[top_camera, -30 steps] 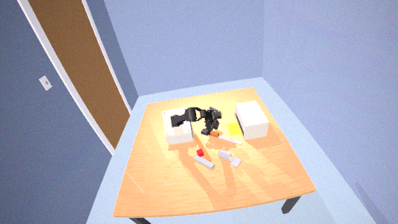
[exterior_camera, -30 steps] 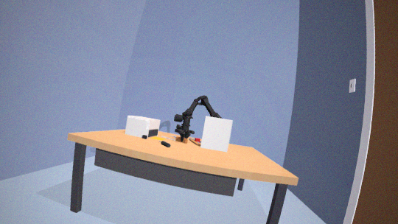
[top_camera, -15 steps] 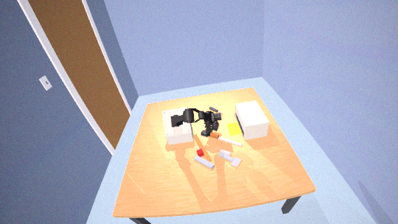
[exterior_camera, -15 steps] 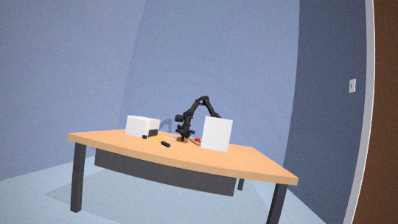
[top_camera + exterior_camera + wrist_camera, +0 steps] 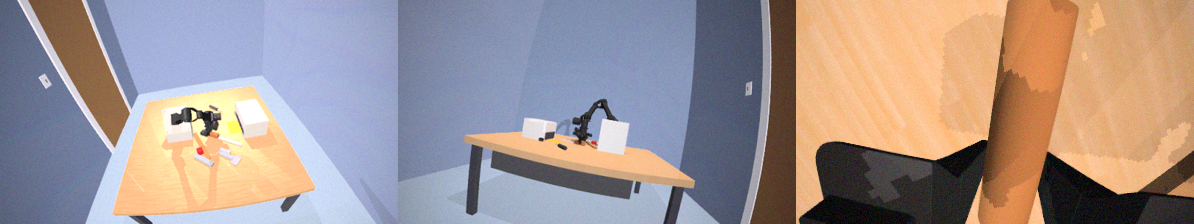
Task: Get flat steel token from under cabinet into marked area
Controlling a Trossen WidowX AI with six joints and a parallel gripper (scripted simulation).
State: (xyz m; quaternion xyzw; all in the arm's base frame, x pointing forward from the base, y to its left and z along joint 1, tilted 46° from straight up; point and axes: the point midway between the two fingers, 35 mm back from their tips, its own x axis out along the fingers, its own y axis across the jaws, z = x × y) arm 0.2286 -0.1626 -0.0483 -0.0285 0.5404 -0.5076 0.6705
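The wooden stick is 9 cm to the right of my gripper tip and 9 cm behind it. From my gripper tip the other things lie so: grey bar (24 cm to the right, 10 cm behind); then red cube (16 cm to the right, 11 cm behind, 1 cm above); then t-shaped tool (27 cm to the right, 9 cm ahead).
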